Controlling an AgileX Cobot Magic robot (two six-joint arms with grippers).
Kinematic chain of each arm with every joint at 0, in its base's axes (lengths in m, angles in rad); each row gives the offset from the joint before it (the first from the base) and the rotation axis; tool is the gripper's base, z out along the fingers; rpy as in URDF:
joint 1: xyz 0 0 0.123 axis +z
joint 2: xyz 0 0 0 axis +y
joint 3: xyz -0.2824 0 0.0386 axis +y
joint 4: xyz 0.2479 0 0.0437 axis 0.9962 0 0.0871
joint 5: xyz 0 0 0 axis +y
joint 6: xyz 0.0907 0 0.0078 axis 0.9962 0 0.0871
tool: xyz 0 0 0 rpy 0 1.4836 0
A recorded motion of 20 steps. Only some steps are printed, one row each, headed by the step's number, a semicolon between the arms.
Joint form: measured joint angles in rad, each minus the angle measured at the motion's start. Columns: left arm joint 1, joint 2, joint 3, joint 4, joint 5, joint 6; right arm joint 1, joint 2, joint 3, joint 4, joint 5, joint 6.
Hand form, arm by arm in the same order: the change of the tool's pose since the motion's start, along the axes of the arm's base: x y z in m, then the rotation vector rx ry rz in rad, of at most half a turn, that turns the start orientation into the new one. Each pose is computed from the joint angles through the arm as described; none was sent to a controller.
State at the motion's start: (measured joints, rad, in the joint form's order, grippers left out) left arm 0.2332 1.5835 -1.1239 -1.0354 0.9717 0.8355; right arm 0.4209 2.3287 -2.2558 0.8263 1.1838 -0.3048
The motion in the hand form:
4: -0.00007 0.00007 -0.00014 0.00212 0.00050 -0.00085; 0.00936 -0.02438 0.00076 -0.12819 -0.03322 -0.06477
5: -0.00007 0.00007 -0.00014 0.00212 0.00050 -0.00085; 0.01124 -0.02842 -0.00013 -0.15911 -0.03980 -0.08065
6: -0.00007 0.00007 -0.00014 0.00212 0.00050 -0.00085; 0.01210 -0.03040 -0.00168 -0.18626 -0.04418 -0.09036
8: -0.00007 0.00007 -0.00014 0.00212 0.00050 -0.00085; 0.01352 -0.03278 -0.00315 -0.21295 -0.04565 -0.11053
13: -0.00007 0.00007 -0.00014 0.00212 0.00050 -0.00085; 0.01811 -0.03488 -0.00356 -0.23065 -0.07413 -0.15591
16: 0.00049 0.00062 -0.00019 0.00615 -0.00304 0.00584; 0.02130 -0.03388 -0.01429 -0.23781 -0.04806 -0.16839
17: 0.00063 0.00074 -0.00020 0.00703 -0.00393 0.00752; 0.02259 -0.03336 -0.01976 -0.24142 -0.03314 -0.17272
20: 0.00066 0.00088 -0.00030 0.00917 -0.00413 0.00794; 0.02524 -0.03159 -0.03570 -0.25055 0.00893 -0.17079
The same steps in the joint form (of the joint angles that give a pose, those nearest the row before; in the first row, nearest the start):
4: 0.0000 0.0000 0.0000 0.0023 0.0000 0.0000; -0.0336 -0.0160 -0.0059 -0.1513 0.0115 0.0526
5: 0.0000 0.0000 0.0000 0.0023 0.0000 0.0000; -0.0375 -0.0168 -0.0081 -0.1882 0.0115 0.0674
6: 0.0000 0.0000 0.0000 0.0023 0.0000 0.0000; -0.0375 -0.0168 -0.0080 -0.2196 0.0115 0.0791
8: 0.0000 0.0000 0.0000 0.0023 0.0000 0.0000; -0.0381 -0.0168 -0.0080 -0.2535 0.0074 0.1008
13: 0.0000 0.0000 0.0000 0.0023 0.0000 0.0000; -0.0381 -0.0168 -0.0080 -0.2941 -0.0337 0.1260
16: 0.0000 0.0000 0.0000 0.0028 -0.0086 0.0000; -0.0381 0.0043 -0.0080 -0.2966 -0.0386 0.1429
17: 0.0000 0.0000 0.0000 0.0028 -0.0107 0.0000; -0.0381 0.0150 -0.0080 -0.2965 -0.0386 0.1507
20: 0.0000 0.0000 0.0000 0.0045 -0.0120 0.0000; -0.0381 0.0461 -0.0080 -0.2893 -0.0314 0.1595

